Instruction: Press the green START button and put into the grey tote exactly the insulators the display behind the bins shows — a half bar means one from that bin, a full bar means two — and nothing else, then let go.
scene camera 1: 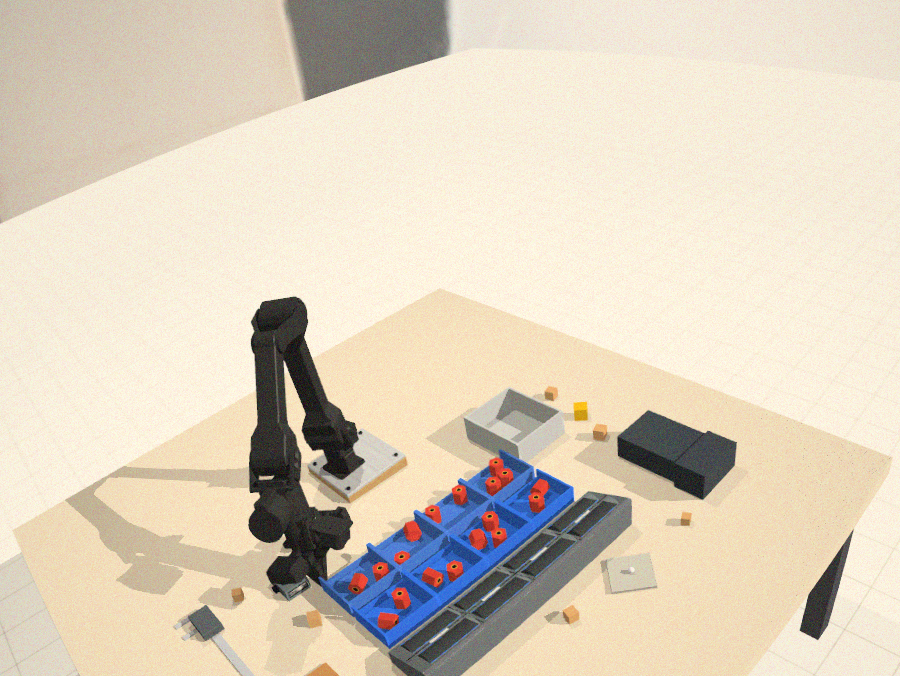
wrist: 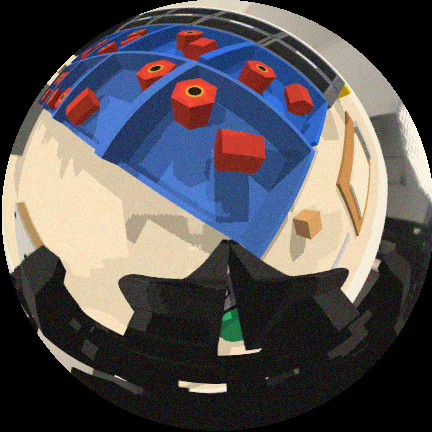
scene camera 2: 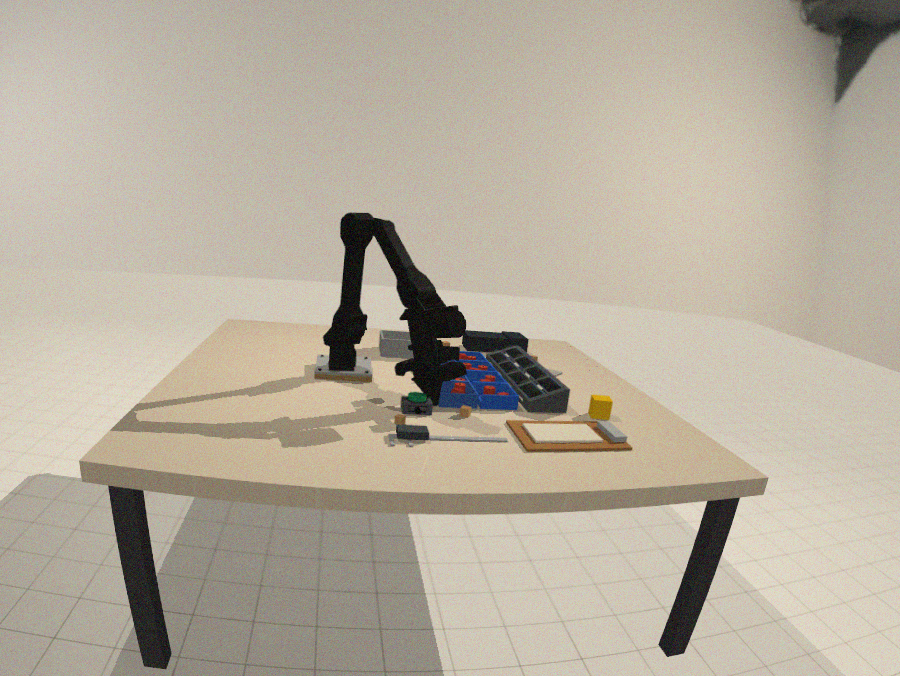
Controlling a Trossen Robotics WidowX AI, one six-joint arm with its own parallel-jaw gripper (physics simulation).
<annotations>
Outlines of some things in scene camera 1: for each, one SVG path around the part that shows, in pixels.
My gripper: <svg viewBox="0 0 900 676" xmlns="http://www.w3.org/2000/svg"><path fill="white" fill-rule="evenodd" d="M345 507L338 506L336 510L318 511L316 507L309 507L308 504L308 507L302 513L292 518L284 532L286 540L283 543L284 548L292 549L292 552L289 556L278 556L270 565L266 573L271 583L298 584L307 575L322 587L318 577L325 581L328 580L327 552L330 548L342 550L351 538L350 528L353 525L353 521Z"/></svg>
A grey plate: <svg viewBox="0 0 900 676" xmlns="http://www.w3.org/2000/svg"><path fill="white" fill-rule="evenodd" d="M650 553L606 559L611 594L657 588Z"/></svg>
</annotations>
